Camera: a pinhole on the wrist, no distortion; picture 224 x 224 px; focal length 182.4 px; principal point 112.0 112.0 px. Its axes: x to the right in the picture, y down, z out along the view. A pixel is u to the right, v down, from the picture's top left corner.
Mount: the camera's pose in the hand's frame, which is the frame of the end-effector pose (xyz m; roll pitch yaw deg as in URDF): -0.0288 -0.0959 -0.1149 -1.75 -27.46 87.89
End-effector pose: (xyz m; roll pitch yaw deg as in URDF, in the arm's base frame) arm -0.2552 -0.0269 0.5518 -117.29 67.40 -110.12
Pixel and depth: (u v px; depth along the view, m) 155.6 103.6 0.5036
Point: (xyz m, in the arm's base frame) 0.1612 -0.1878 0.5828
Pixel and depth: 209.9 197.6 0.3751
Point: 0.0851 0.0041 0.7247
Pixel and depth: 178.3 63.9 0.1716
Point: -0.1726 -0.1374 0.5720
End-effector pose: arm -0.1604 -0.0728 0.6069 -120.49 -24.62 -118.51
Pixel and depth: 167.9 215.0 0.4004
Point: 0.2458 -0.0193 0.4855
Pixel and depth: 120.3 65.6 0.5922
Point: 0.2959 -0.3772 0.7249
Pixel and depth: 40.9 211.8 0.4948
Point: 0.4283 0.0892 0.7413
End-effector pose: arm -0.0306 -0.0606 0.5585 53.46 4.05 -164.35
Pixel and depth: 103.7 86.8 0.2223
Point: -0.0642 0.1244 0.4386
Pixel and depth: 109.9 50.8 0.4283
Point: -0.2219 0.2964 0.4662
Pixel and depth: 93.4 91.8 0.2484
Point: -0.0663 0.1529 0.4281
